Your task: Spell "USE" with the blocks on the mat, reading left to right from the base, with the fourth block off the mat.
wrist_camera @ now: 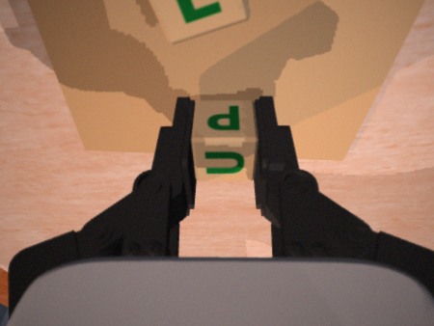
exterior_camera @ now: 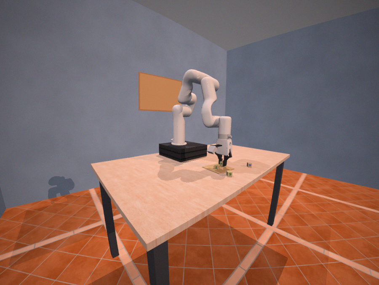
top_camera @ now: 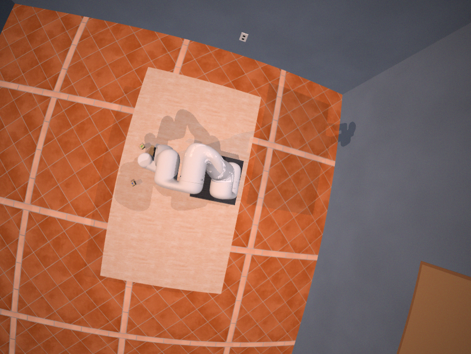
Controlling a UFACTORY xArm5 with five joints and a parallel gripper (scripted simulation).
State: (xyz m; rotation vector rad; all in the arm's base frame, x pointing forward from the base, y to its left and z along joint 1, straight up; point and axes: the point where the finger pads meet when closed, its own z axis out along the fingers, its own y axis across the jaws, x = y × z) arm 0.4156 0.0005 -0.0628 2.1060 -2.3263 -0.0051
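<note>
Right now the U block is 10 mm below my hand. From my hand the other things lie so: S block: 110 mm ahead, 100 mm to the right, 20 mm below; then E block: 60 mm to the right, 10 mm below; then tan mat: 40 mm to the right, 30 mm below.
</note>
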